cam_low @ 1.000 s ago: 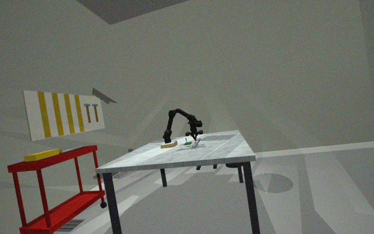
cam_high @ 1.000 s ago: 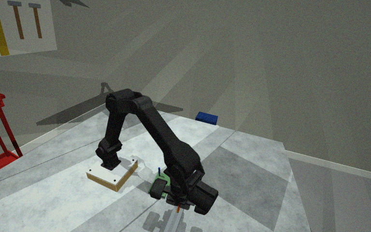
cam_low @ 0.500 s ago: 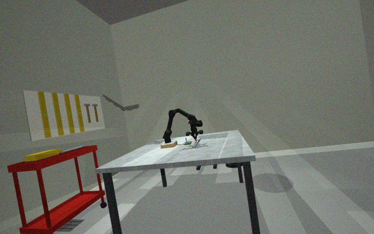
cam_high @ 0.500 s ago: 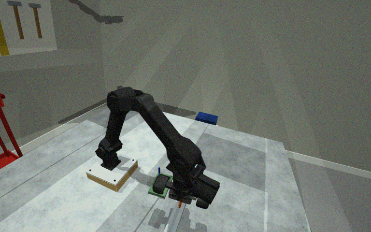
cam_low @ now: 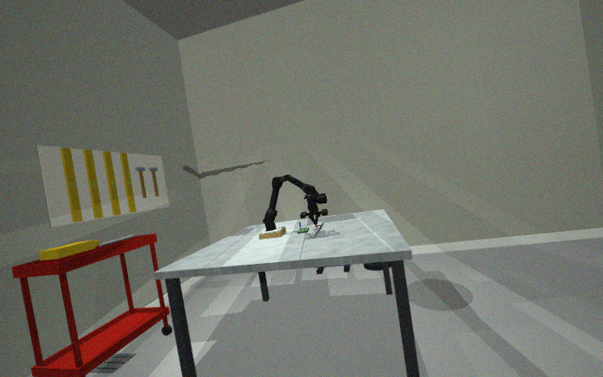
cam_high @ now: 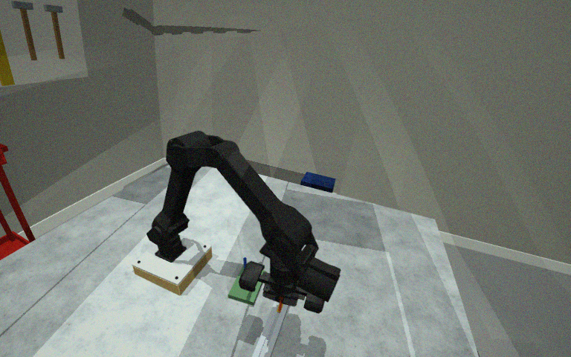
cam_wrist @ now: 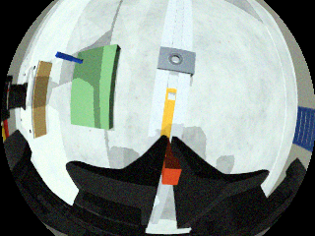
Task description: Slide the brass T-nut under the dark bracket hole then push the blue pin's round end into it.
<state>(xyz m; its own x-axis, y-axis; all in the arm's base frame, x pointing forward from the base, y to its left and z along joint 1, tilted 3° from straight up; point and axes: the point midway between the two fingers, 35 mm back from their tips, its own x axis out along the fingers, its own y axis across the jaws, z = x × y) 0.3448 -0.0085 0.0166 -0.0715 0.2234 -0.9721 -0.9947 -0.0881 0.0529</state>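
The aluminum rail lies 5 cm to the left of my gripper tip and 3 cm below it. The rest, counted from my gripper tip: blue pin: 14 cm behind, 7 cm to the left, 2 cm below; green tray: 12 cm behind, 5 cm to the left, 4 cm below; brass T-nut: 2 cm to the left.
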